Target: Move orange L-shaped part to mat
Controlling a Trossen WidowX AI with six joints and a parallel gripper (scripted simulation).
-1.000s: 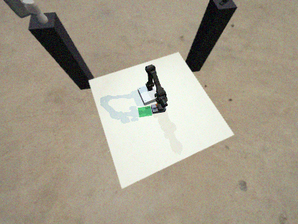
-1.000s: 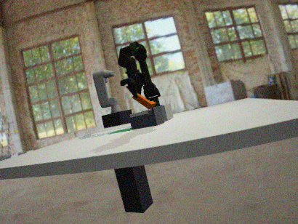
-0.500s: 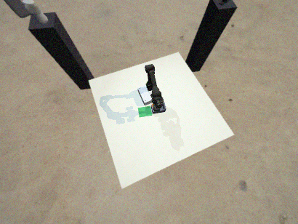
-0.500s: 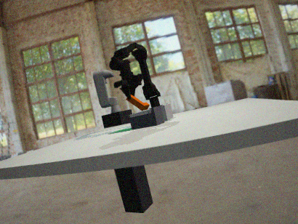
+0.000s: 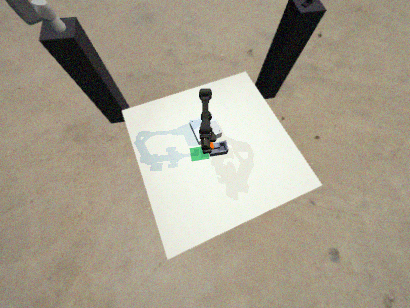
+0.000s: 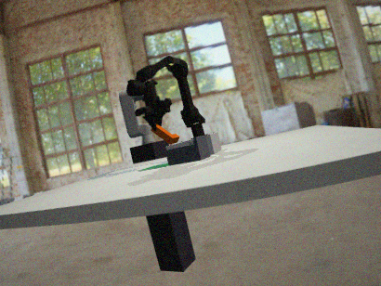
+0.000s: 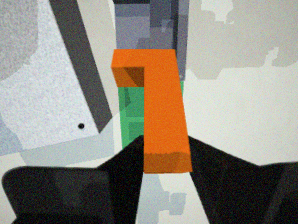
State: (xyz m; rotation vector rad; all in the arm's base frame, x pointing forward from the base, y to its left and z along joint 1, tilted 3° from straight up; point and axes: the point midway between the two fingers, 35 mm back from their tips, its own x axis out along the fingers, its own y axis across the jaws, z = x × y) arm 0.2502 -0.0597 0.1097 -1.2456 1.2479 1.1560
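My gripper tip is 10 mm past the green mat, 40 mm to the left of it and 170 mm above it. Also, from my gripper tip: orange L-shaped part (10 mm behind, 40 mm to the left, 30 mm below).
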